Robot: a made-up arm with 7 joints.
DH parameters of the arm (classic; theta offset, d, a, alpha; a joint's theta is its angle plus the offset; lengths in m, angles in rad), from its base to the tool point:
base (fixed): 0 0.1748 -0.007 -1.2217
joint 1: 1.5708 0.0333 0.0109 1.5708
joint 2: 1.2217 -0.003 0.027 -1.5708
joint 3: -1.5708 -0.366 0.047 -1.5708
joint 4: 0 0.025 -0.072 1.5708
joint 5: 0 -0.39 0.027 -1.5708
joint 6: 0 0.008 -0.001 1.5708
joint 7: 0.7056 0 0.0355 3.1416
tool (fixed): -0.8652 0.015 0 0
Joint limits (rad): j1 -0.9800..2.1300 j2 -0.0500..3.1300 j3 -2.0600..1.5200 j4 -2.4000..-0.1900 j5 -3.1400..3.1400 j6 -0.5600..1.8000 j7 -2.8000..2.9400
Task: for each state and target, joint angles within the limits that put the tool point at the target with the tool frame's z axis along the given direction. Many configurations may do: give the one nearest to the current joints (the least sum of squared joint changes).
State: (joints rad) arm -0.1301 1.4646 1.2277 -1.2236 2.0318 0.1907 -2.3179
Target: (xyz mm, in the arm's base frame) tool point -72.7 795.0 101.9 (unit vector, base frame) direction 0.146 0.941 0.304
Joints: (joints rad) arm 0.0508 1.0349 1.5191 -0.7942 2.1133 0.1275 -2.2525
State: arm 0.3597 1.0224 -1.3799 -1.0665 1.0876 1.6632 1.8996
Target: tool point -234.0 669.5 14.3 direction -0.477 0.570 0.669
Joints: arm 0.6094 1.6637 -1.6146 -0.9962 0.7236 1.3852 1.9485
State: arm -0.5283 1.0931 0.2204 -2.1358 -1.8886 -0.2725 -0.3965
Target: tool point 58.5 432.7 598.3 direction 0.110 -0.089 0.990
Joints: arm -0.8308 1.3090 1.1120 -1.7844 -1.7452 -0.4544 -0.4759
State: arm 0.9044 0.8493 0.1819 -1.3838 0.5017 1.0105 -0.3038
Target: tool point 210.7 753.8 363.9 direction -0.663 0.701 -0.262
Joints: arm 0.7184 1.6919 0.6459 -0.8370 0.4283 1.4761 -0.2486
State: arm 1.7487 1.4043 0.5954 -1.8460 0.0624 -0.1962 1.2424
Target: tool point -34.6 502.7 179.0 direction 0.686 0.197 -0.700
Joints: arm 2.0734 0.9047 1.0083 -2.1725 -0.0402 -0.3895 1.1745
